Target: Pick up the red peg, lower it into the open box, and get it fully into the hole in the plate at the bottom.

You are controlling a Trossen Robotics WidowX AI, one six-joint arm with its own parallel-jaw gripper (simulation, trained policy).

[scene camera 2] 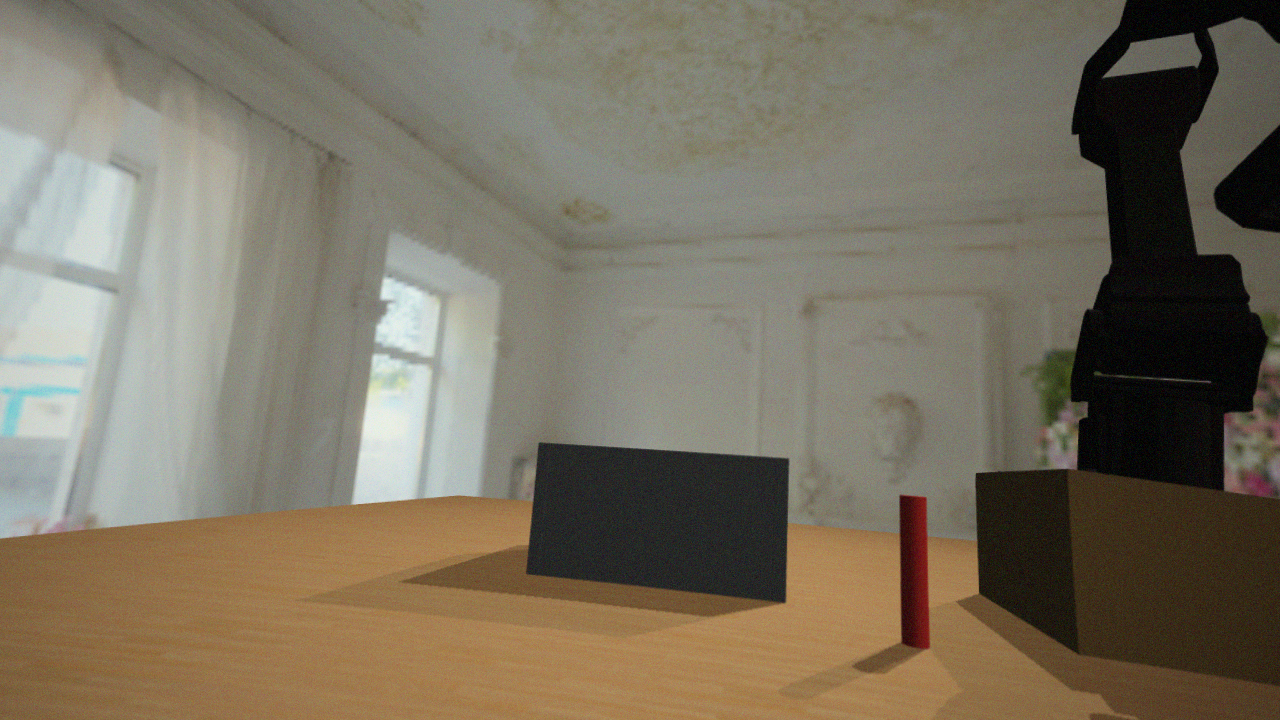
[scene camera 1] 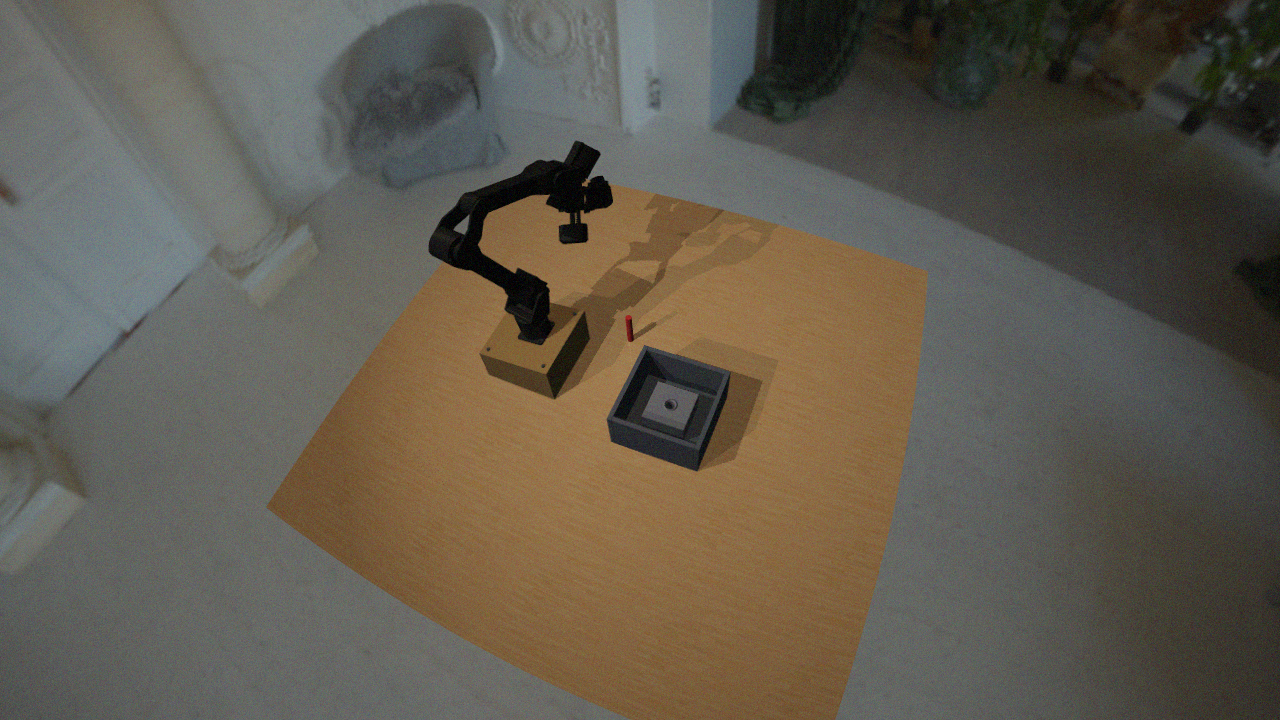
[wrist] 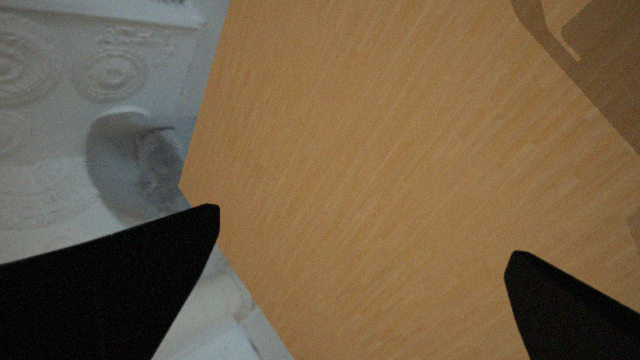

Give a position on a dark box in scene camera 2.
At 711,523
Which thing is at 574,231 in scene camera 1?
My gripper.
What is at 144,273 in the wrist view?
My gripper.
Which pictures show the light grey plate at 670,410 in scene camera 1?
Scene camera 1 only.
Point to a dark box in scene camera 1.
At 624,421
